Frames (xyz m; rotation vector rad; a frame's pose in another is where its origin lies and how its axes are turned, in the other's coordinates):
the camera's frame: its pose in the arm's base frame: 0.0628 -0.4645 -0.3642 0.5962 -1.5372 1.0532
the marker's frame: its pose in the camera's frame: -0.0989 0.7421 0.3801 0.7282 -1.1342 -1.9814
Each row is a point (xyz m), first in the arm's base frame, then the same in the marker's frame.
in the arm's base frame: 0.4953 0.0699 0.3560
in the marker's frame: 0.5394 -0.3156 -1.5552
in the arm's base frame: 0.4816 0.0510 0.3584
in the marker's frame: 0.5340 -0.2948 -1.5458
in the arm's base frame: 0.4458 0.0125 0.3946
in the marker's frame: 0.5063 -0.2374 -1.5500
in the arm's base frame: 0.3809 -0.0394 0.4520
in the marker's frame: 0.4519 -0.1526 -1.5558
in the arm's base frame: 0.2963 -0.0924 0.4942
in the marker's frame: 0.3854 -0.0685 -1.5398
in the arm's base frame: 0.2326 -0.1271 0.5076
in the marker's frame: 0.3389 -0.0175 -1.5136
